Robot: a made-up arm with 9 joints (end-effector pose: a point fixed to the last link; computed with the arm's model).
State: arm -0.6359 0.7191 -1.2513 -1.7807 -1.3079 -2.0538 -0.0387 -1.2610 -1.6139
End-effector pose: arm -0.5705 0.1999 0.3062 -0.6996 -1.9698 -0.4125
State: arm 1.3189 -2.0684 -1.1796 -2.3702 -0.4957 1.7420 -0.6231 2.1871 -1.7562
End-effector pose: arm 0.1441 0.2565 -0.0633 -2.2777 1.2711 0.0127
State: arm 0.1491 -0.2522 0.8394 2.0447 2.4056 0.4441 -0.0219 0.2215 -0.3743
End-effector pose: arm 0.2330 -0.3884 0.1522 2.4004 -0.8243 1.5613
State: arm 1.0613 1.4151 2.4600 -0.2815 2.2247 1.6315 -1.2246 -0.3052 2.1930
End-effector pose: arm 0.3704 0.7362 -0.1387 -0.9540 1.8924 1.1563
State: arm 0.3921 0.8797 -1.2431 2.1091 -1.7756 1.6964 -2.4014 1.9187 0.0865
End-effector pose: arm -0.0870 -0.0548 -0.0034 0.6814 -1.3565 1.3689
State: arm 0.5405 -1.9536 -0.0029 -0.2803 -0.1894 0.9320 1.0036 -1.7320 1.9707
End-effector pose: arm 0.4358 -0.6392 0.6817 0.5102 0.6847 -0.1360
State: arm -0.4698 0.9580 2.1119 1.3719 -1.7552 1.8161 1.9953 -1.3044 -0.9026
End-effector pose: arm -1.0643 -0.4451 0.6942 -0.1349 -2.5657 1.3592
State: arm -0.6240 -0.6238 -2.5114 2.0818 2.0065 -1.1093 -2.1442 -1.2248 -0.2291
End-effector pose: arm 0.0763 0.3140 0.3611 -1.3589 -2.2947 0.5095
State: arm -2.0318 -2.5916 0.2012 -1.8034 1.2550 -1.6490 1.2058 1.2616 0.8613
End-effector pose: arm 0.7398 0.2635 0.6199 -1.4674 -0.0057 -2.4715
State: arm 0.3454 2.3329 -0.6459 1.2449 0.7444 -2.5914 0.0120 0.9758 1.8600
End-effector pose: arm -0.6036 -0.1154 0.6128 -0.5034 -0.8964 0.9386
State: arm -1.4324 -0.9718 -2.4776 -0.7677 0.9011 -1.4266 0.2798 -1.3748 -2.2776
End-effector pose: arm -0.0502 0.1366 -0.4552 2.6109 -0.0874 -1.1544
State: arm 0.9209 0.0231 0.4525 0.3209 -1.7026 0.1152 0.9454 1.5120 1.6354
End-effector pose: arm 0.3965 0.6521 1.2936 -0.5798 -0.0397 -1.7184
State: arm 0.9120 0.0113 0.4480 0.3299 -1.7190 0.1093 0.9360 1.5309 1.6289
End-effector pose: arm 0.4252 0.6300 1.2908 -0.5945 -0.0177 -1.7364
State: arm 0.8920 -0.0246 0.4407 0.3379 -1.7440 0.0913 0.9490 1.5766 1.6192
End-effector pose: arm 0.4837 0.5745 1.2890 -0.5954 0.0386 -1.7967
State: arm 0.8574 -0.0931 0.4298 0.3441 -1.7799 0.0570 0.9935 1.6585 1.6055
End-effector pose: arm 0.5775 0.4699 1.2813 -0.5815 0.1438 -1.9139
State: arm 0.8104 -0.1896 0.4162 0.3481 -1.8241 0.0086 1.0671 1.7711 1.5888
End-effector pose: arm 0.6905 0.3169 1.2543 -0.5623 0.2974 -2.0776
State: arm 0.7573 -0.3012 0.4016 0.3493 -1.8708 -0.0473 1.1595 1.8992 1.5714
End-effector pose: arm 0.7955 0.1346 1.1981 -0.5505 0.4849 -2.2614
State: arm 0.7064 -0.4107 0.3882 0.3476 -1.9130 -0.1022 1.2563 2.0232 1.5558
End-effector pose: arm 0.8701 -0.0437 1.1189 -0.5523 0.6802 -2.4342
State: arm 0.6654 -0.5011 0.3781 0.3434 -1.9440 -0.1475 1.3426 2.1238 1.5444
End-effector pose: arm 0.9086 -0.1855 1.0391 -0.5616 0.8503 -2.5703
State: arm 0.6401 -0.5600 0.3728 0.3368 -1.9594 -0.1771 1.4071 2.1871 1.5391
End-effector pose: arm 0.9204 -0.2715 0.9847 -0.5637 0.9647 -2.6575
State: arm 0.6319 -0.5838 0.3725 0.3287 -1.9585 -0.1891 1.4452 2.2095 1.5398
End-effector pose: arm 0.9185 -0.3011 0.9689 -0.5475 1.0106 -2.6965
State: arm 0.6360 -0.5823 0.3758 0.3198 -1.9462 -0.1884 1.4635 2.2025 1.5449
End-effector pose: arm 0.9108 -0.2916 0.9830 -0.5164 1.0046 -2.7022
